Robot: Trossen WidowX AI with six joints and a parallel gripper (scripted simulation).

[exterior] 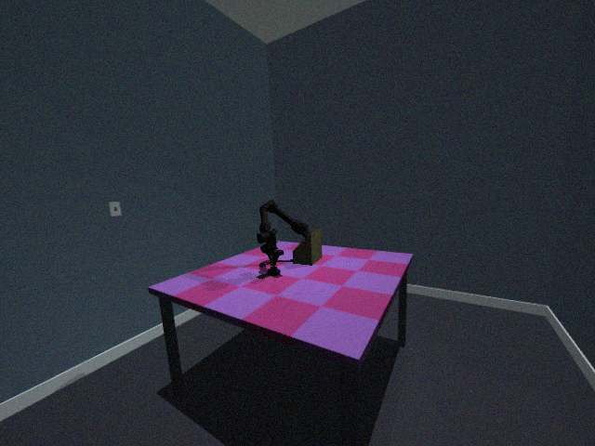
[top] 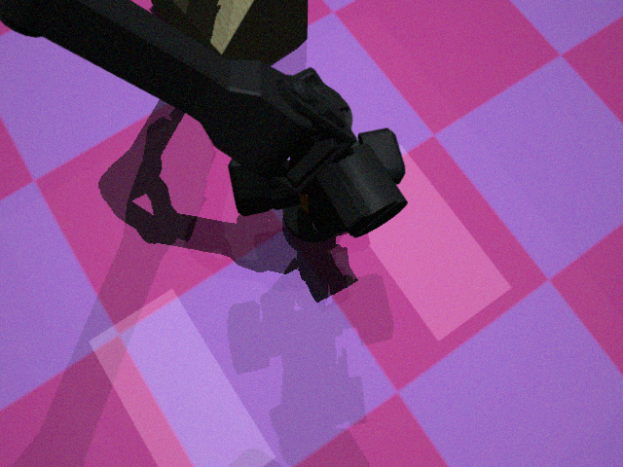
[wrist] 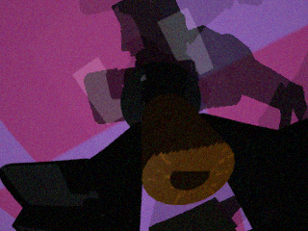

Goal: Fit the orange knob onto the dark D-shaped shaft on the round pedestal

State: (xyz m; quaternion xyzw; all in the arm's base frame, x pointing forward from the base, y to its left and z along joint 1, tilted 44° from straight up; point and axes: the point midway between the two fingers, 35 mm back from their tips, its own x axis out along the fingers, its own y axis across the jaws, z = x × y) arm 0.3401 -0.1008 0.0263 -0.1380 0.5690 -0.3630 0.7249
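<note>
My gripper tip is 2 cm below the orange knob. Round my gripper tip: dark round pedestal (4 cm below).
</note>
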